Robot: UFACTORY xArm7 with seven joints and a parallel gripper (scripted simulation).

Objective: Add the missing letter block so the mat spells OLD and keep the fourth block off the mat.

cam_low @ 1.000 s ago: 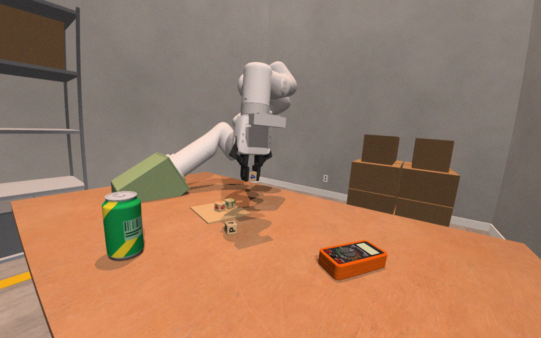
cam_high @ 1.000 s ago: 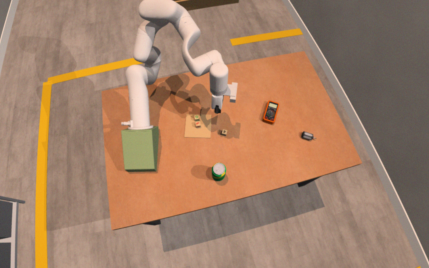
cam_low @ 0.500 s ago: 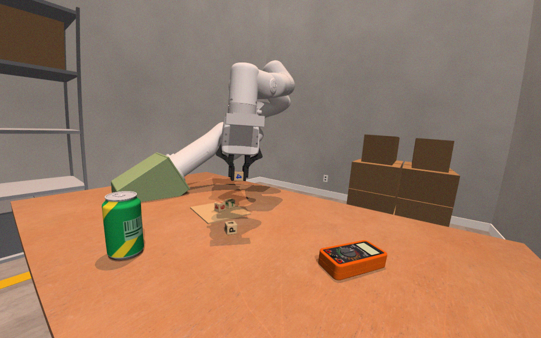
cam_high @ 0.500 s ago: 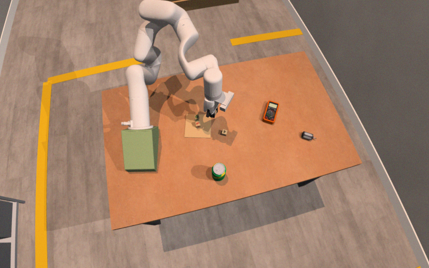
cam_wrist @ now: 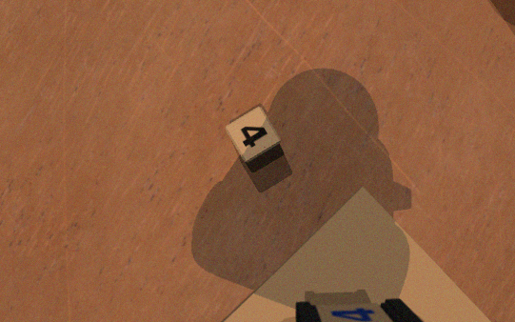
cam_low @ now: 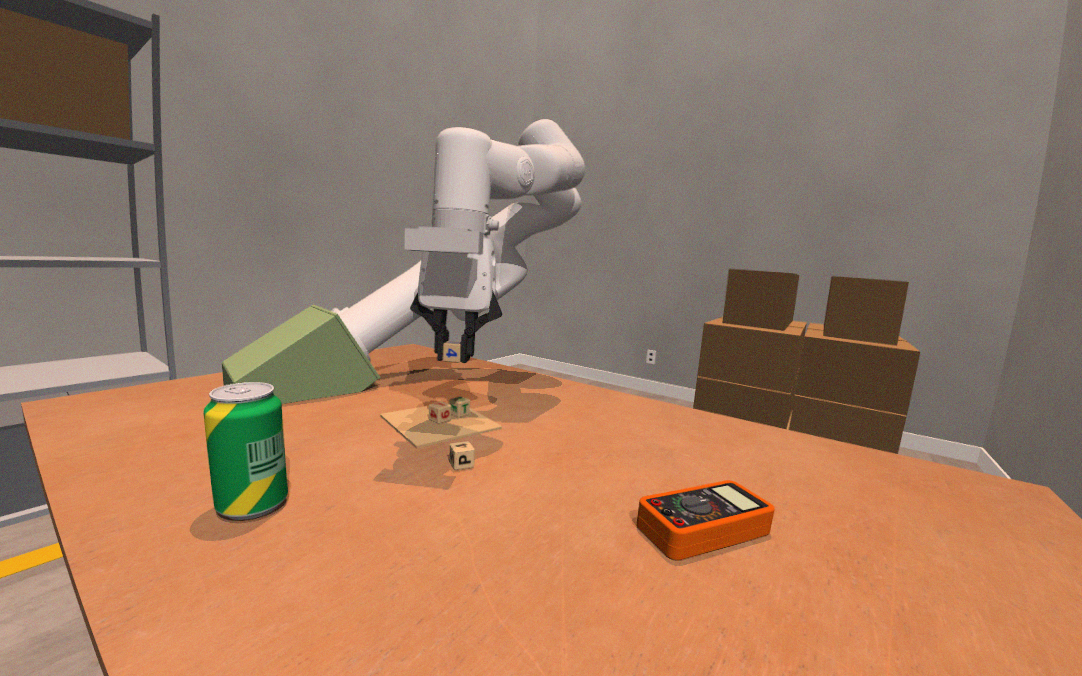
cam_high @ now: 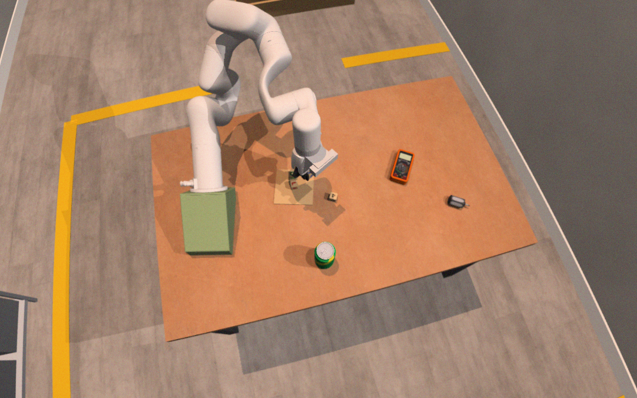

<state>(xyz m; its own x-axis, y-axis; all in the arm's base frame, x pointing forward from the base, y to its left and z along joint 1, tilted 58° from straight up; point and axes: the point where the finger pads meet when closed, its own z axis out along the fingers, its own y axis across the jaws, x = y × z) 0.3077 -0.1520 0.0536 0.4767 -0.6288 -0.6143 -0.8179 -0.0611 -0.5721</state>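
My gripper is now 130 mm above the tan mat, 50 mm past it and 20 mm to the right of it. From my hand the other things lie so: can: 270 mm to the right, 70 mm below, 10 mm behind; then block marked p: 120 mm below, 70 mm ahead, 60 mm to the right; then small dark object: 510 mm ahead, 190 mm to the right, 120 mm below.
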